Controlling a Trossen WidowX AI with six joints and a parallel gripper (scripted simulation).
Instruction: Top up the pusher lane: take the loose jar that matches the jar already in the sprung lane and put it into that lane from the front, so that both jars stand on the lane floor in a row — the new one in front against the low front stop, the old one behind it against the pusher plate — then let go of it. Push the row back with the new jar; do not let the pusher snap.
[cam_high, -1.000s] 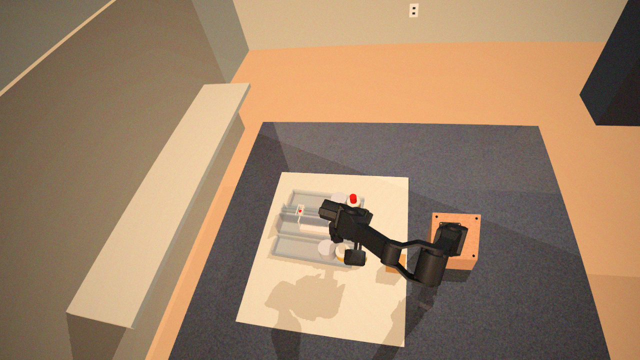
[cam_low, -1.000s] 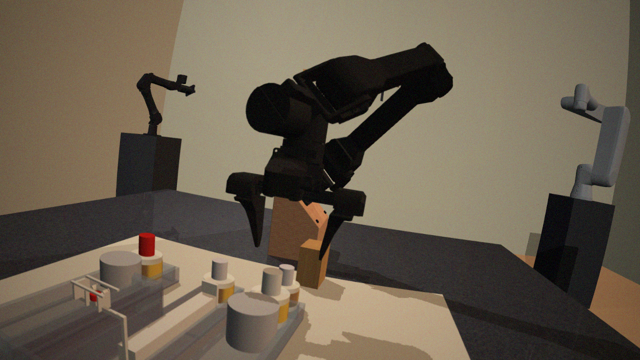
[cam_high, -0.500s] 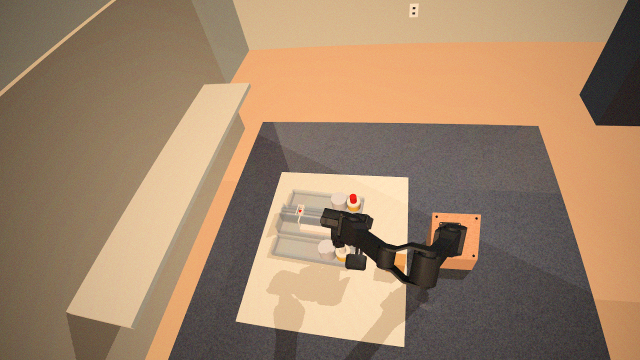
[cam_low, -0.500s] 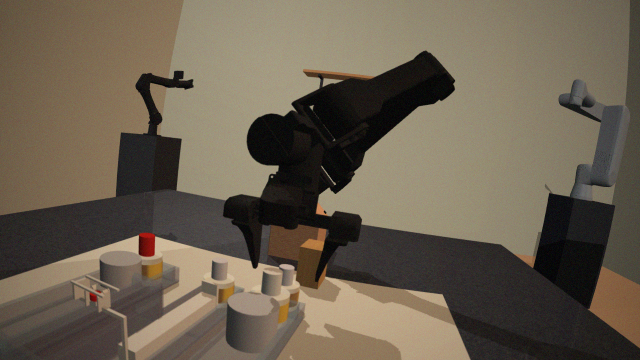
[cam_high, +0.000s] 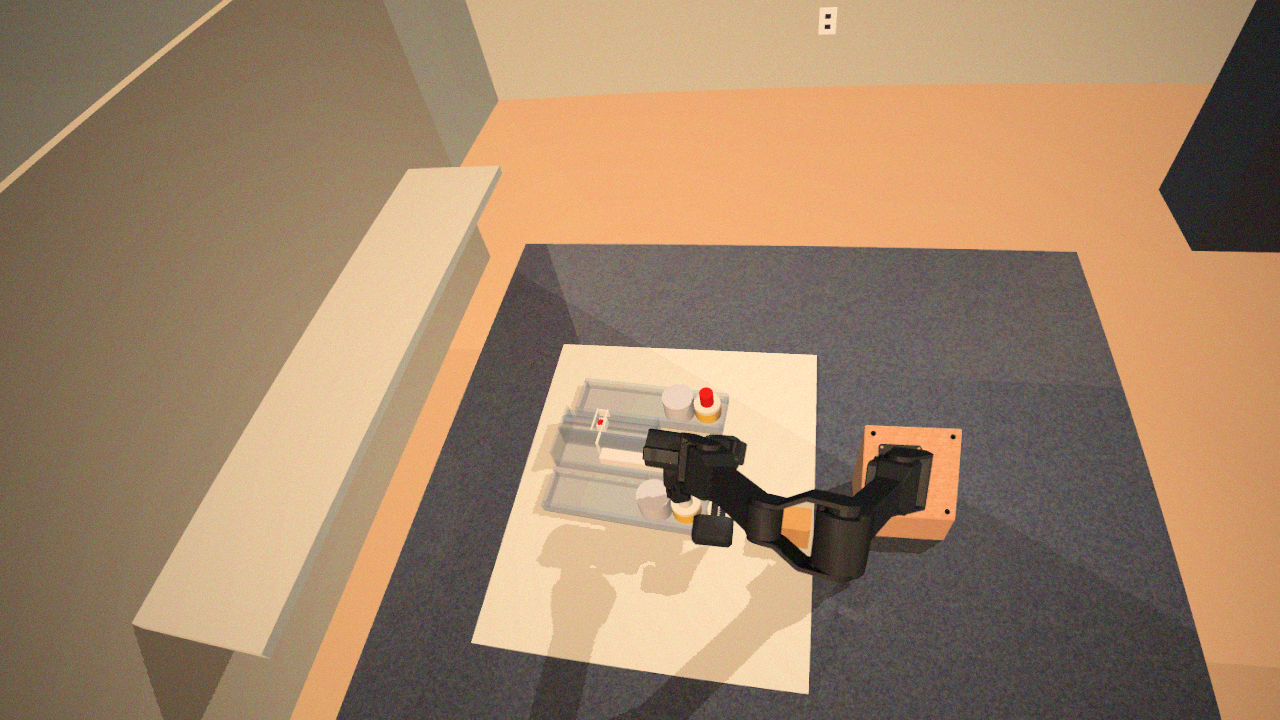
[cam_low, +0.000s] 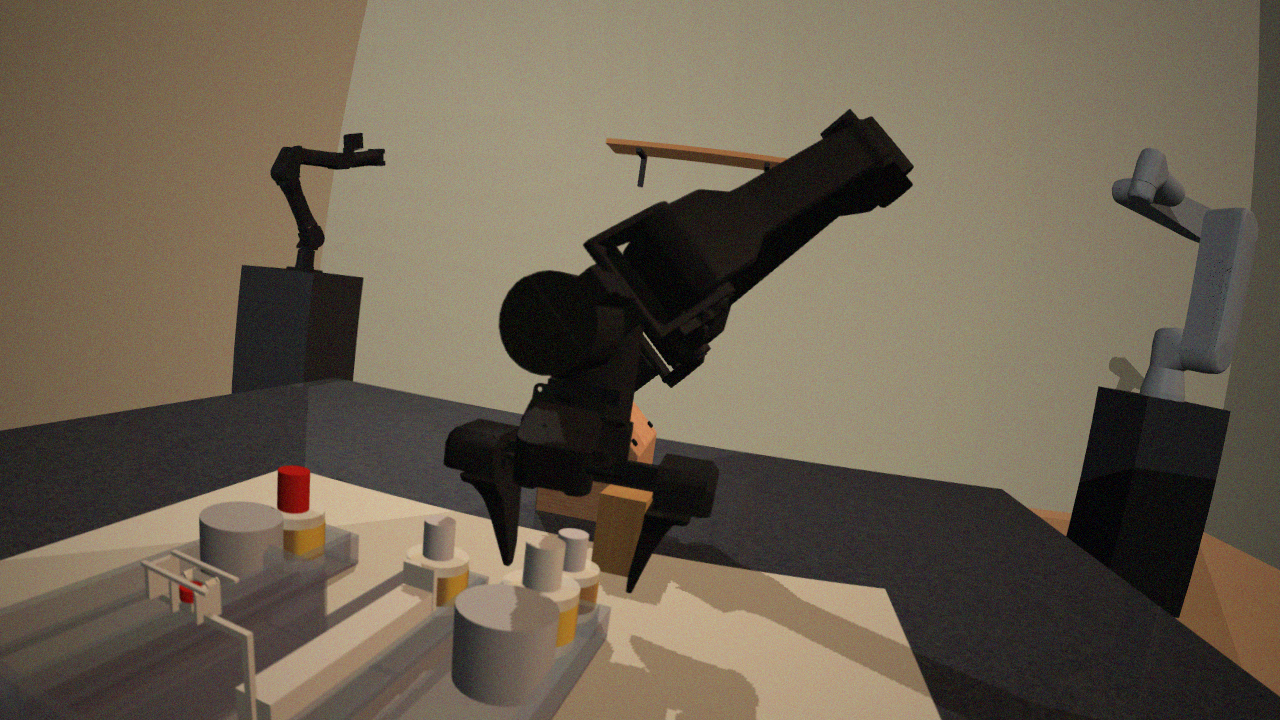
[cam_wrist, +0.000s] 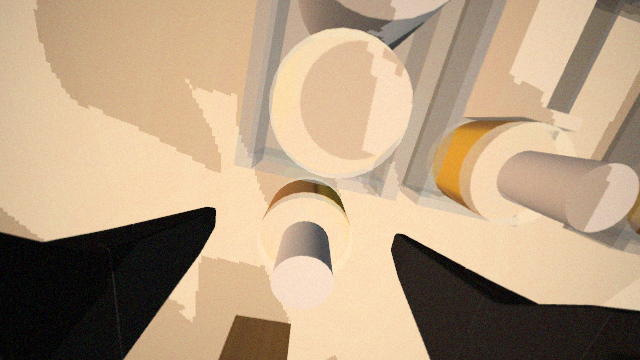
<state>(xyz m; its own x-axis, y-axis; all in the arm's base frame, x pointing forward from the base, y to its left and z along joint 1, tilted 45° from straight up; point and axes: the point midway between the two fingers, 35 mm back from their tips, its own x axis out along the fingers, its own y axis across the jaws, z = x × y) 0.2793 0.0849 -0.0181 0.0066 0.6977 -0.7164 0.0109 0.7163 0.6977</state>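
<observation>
My gripper tip is now 6 cm short of the grey-capped jar and 1 cm below it. Round my gripper tip: wooden block: 12 cm behind, 2 cm to the left, 1 cm above; cream pusher plate: 15 cm ahead, 12 cm to the right, 2 cm above.
</observation>
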